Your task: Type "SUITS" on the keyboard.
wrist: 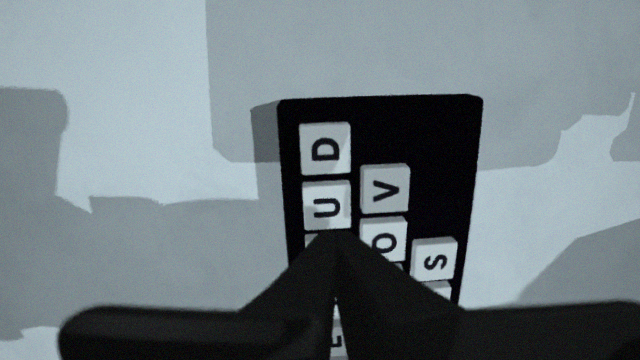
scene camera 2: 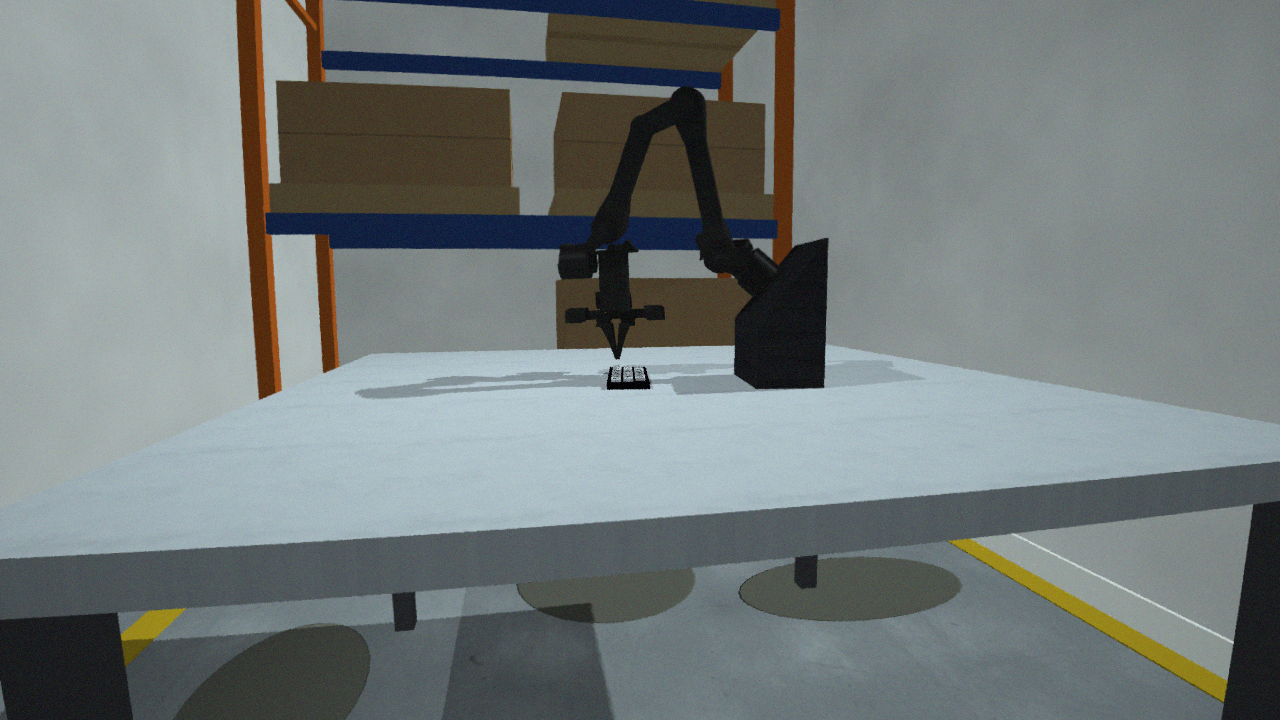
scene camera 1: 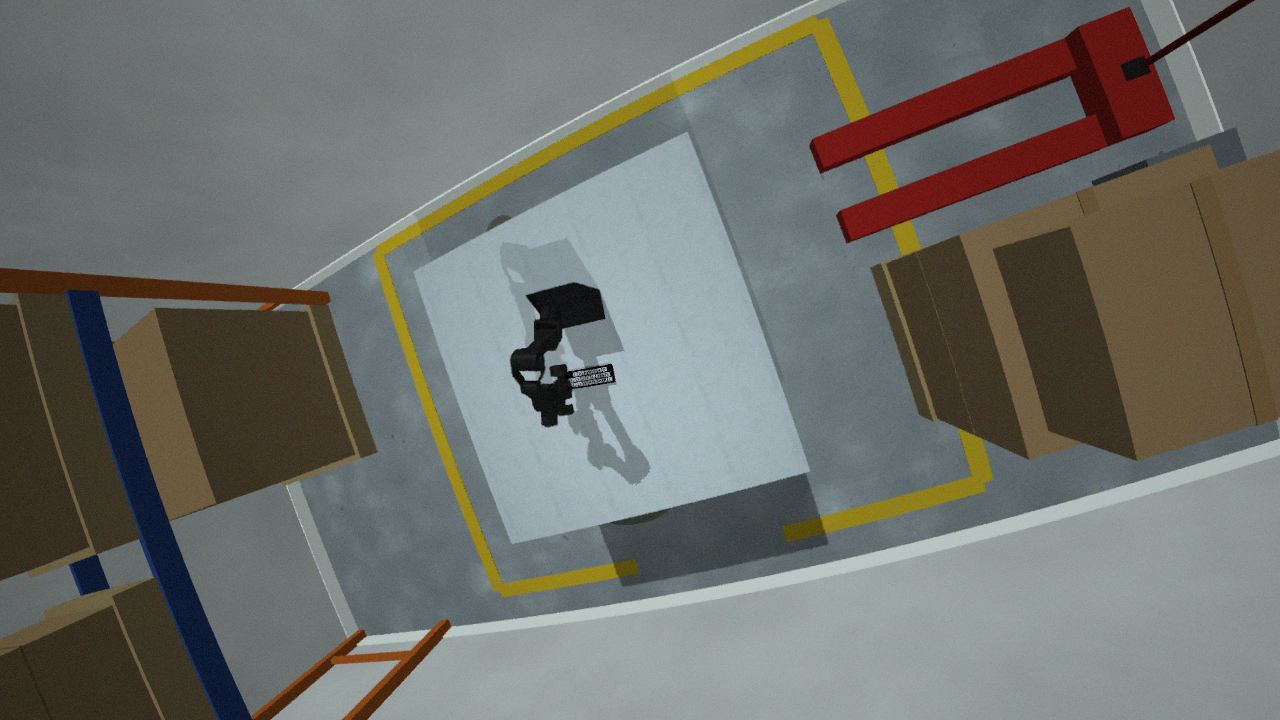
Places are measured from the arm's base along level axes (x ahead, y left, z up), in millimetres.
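Where they show: gripper, fingertip midpoint: (wrist: 333, 243) (scene camera 2: 617, 359) (scene camera 1: 570, 385); arm's base, origin of the base link: (scene camera 2: 769, 282) (scene camera 1: 550, 310).
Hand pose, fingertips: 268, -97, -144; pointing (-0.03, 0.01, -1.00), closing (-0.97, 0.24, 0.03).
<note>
Things, the pixels of their top centre, and the offset from my fingertips, as dx, dy, dz. Level surfaces: height alone.
- black keyboard, middle of its top: (wrist: 378, 356) (scene camera 2: 627, 371) (scene camera 1: 586, 377) -7, +69, -15
- D key, middle of its top: (wrist: 325, 150) -4, -26, -15
- U key, middle of its top: (wrist: 327, 208) +0, -6, -15
- V key, middle of its top: (wrist: 386, 191) -21, -7, -15
- O key, middle of its top: (wrist: 384, 243) -18, +13, -15
- S key, middle of its top: (wrist: 435, 262) -36, +27, -15
- white table, its level: dz -31
The black keyboard (scene camera 1: 592, 375) (scene camera 2: 628, 377) (wrist: 442, 150) with pale letter keys lies on the table. In the wrist view its letters appear turned sideways: the D key (wrist: 325, 148), the U key (wrist: 327, 205), the V key (wrist: 385, 188), the O key (wrist: 384, 240) and the S key (wrist: 434, 259). My gripper (scene camera 2: 617, 356) (wrist: 333, 243) is shut and empty, pointing down a little above the keyboard. In the wrist view its tips appear at the lower edge of the U key. The fingers cover part of the O key and most keys further down; the I and T keys cannot be made out.
The white table (scene camera 1: 716, 358) (scene camera 2: 537, 465) bears the arm's black base (scene camera 1: 572, 304) (scene camera 2: 783, 331). A storage rack (scene camera 1: 125, 411) (scene camera 2: 256, 179) with cardboard boxes stands beyond it. A red pallet jack (scene camera 1: 1118, 80) and stacked boxes (scene camera 1: 1163, 313) stand on the floor.
</note>
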